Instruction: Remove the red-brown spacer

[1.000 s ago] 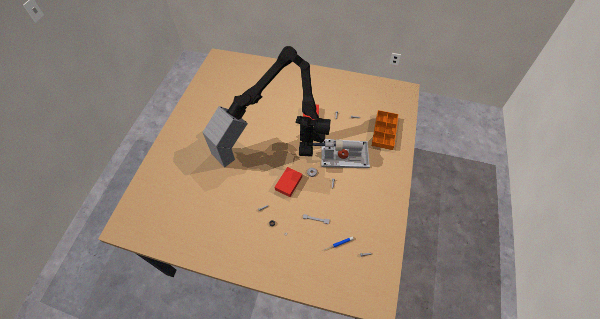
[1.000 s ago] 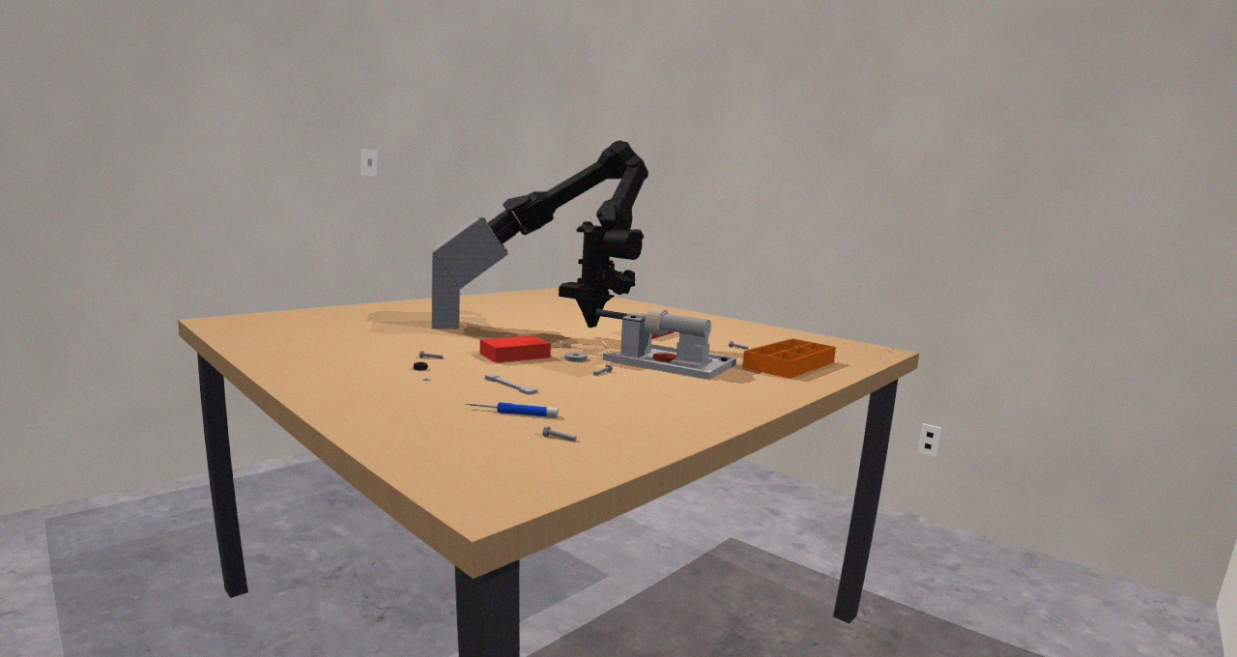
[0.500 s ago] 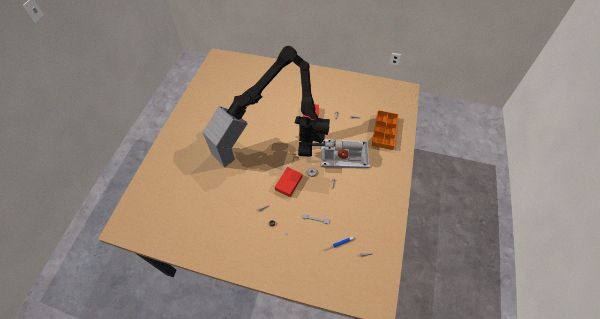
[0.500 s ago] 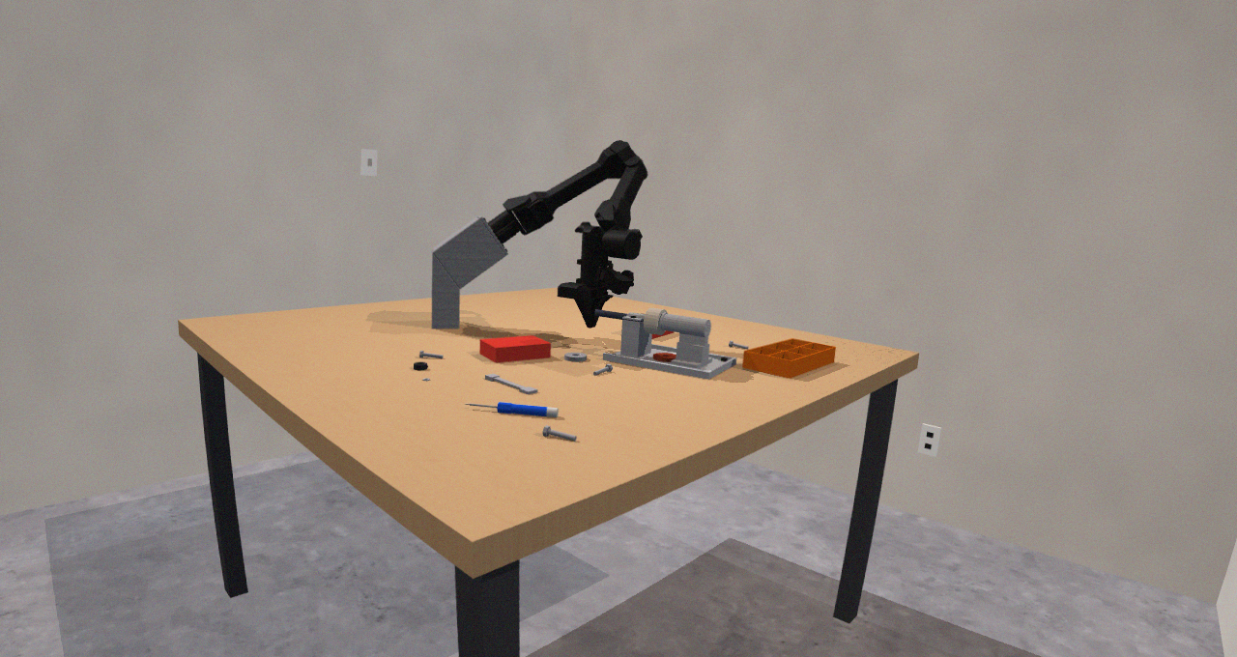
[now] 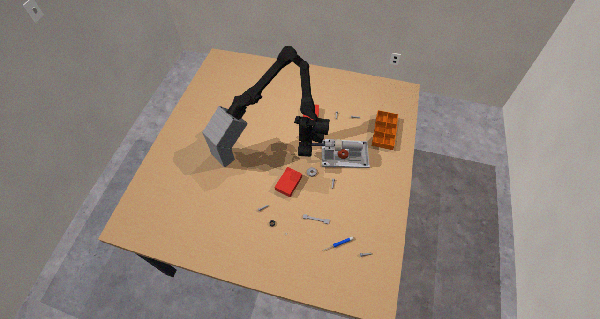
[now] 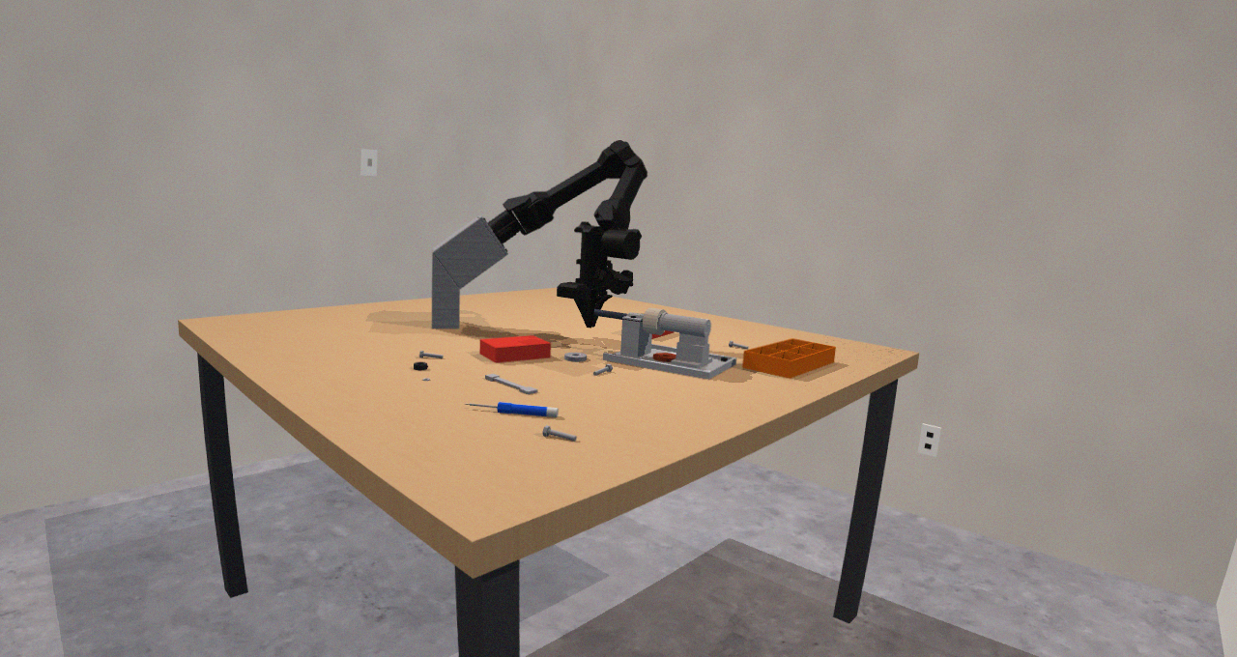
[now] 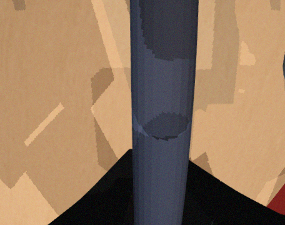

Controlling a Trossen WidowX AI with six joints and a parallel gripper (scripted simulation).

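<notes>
Right now the shaft is 70 mm ahead of my hand and 30 mm to the left of it. Round my hand: grey fixture (180 mm ahead, 70 mm to the left, 30 mm below); then red-brown spacer (170 mm ahead, 70 mm to the left, 70 mm below); then wrench (290 mm to the right, 190 mm ahead, 80 mm below).
</notes>
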